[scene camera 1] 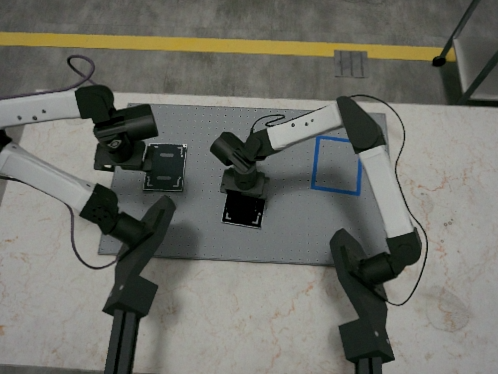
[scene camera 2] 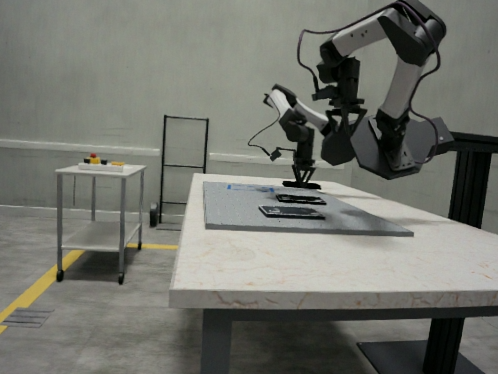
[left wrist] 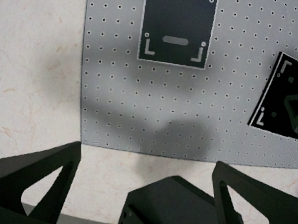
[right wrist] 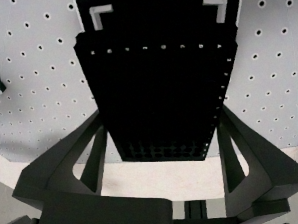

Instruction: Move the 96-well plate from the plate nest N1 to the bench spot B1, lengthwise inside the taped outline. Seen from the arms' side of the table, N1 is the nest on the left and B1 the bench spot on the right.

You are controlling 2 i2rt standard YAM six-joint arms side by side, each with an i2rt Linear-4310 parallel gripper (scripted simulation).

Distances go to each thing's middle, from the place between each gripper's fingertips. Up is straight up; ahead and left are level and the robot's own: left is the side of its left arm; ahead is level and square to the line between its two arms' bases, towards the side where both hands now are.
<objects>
The black 96-well plate (right wrist: 153, 116) lies right at my right hand (scene camera 1: 245, 194). Also, from my right hand: nest N1 (scene camera 1: 173, 167) (7 cm ahead, 27 cm to the left, 6 cm below).
The nest N1 lies 12 cm ahead of my left hand (scene camera 2: 342, 136), 1 cm to the right of it and 23 cm below it. The rest, counted from my left hand: black 96-well plate 6 cm ahead, 28 cm to the right, 18 cm below.
</objects>
